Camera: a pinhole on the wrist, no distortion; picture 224 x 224 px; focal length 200.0 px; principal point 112.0 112.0 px. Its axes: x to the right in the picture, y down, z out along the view. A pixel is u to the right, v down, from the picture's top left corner.
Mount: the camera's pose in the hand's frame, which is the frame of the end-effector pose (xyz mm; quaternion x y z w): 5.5 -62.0 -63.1 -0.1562 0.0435 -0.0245 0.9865
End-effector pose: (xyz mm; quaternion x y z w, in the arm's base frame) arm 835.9 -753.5 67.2 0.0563 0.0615 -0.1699 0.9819
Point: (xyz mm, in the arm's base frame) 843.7 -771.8 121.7
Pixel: 93 131
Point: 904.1 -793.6 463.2
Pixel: 101 84
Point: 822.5 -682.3 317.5
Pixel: 45 139
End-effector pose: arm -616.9 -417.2 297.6 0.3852 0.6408 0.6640 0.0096
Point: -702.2 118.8 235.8
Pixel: outside the picture
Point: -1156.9 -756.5 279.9
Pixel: behind the camera
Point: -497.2 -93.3 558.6
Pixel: 181 184
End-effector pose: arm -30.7 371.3 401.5 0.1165 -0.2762 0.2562 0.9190
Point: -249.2 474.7 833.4
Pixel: 137 162
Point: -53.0 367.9 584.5
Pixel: 159 123
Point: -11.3 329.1 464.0
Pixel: 138 85
